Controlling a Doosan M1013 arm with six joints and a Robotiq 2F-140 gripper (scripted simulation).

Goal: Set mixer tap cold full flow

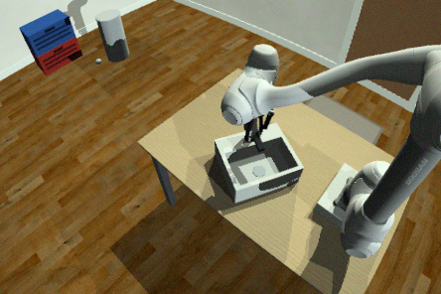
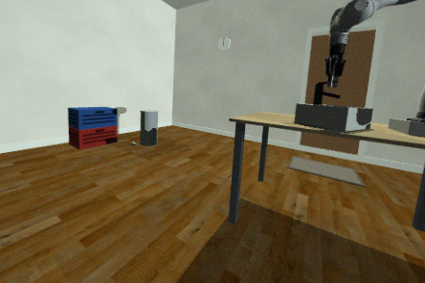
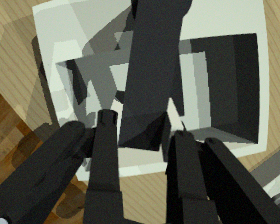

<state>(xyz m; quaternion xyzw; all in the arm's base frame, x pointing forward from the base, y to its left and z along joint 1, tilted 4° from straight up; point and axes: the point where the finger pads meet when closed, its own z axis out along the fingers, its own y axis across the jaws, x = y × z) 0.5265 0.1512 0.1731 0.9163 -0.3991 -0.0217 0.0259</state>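
The lever is 30 mm to the right of my hand and 30 mm ahead of it. From my hand the other things lie so: white sink basin 230 mm below, 40 mm behind, 10 mm to the right.
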